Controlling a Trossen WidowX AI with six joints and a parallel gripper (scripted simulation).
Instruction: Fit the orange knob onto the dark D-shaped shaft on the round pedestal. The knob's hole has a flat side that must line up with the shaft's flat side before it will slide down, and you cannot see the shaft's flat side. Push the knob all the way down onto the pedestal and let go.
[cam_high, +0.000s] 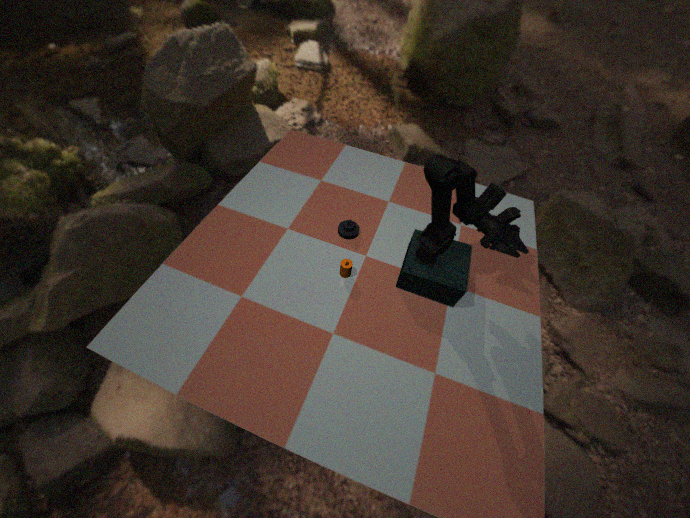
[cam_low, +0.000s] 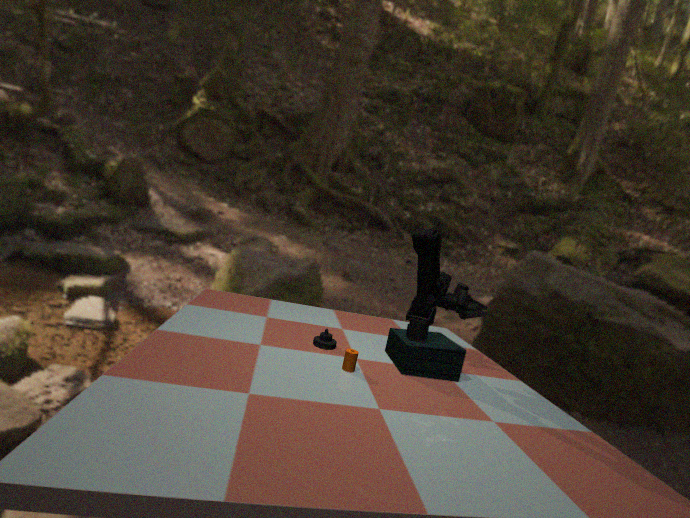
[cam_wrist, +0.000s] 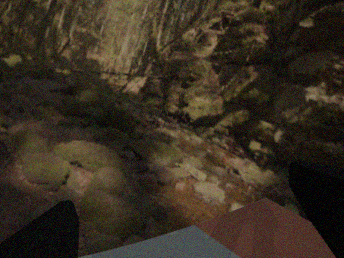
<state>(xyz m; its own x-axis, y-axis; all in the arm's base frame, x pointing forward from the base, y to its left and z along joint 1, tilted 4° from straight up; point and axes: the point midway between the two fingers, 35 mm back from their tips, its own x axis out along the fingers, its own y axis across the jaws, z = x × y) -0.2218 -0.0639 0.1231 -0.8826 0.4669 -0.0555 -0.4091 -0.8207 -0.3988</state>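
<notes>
Right now the orange knob is 47 cm ahead of my gripper tip, 19 cm to the left of it and 21 cm below it. From my gripper tip the other things lie so: round pedestal (56 cm ahead, 1 cm to the left, 21 cm below).
</notes>
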